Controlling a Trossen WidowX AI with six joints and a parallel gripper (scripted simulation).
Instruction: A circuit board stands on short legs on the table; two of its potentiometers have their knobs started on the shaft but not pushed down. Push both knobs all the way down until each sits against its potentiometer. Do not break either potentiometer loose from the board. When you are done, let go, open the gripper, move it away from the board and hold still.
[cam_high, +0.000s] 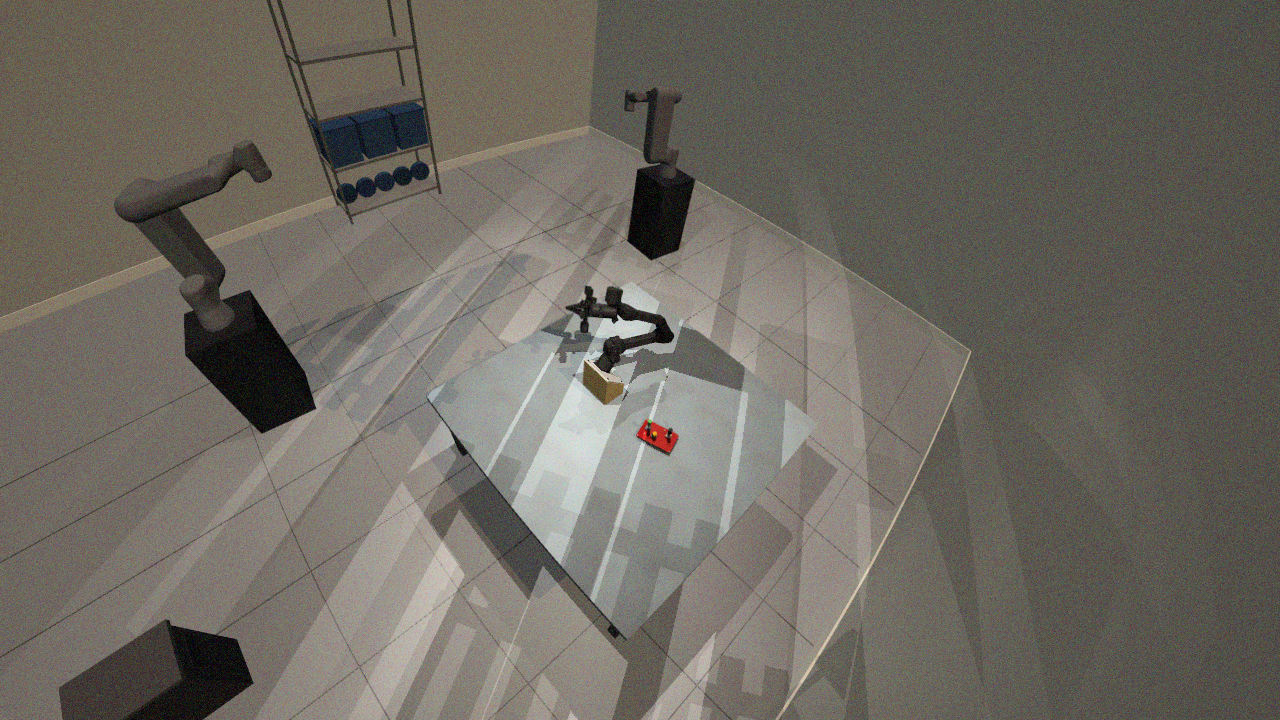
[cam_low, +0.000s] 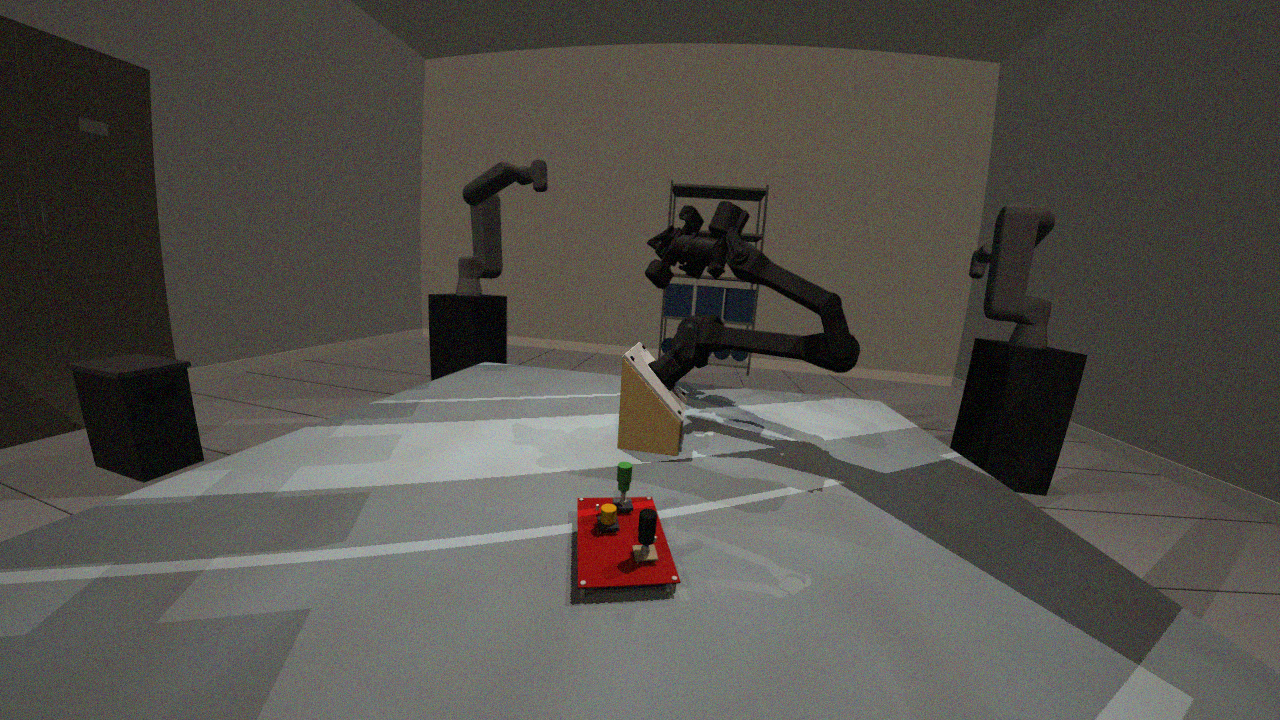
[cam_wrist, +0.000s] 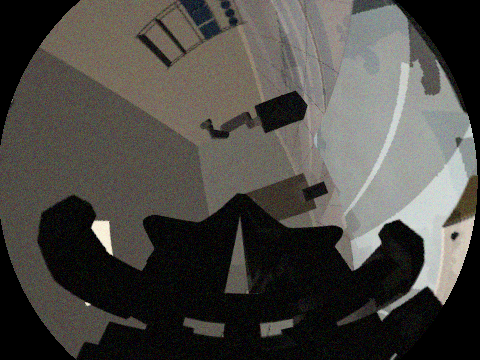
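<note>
Right now the green knob is 48 cm ahead of my gripper tip, 11 cm to the left of it and 33 cm below it. Round my gripper tip: black knob: 56 cm ahead, 16 cm to the left, 34 cm below.
</note>
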